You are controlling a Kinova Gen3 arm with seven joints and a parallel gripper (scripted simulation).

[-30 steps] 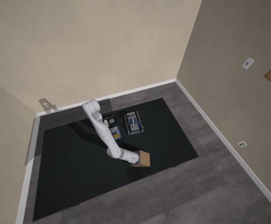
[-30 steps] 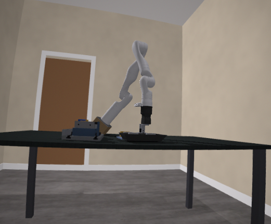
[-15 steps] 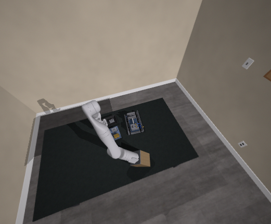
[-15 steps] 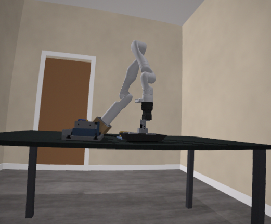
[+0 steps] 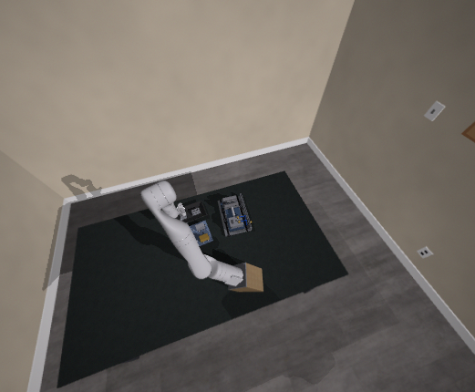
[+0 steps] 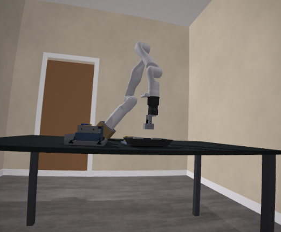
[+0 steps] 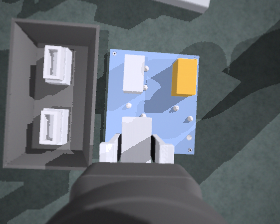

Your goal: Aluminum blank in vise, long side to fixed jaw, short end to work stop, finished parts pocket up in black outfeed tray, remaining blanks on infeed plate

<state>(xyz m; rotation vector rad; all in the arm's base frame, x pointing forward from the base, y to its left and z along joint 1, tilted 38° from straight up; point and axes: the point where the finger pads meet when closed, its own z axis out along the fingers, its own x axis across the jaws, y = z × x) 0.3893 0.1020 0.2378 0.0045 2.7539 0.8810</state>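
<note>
Now: hand 20 mm short of the vise, 350 mm to the left of it and 100 mm above it. Also, from my hand: bluish plate: 30 mm behind, 60 mm to the right, 130 mm below; yellow brass blank: 80 mm behind, 100 mm to the right, 110 mm below.
</note>
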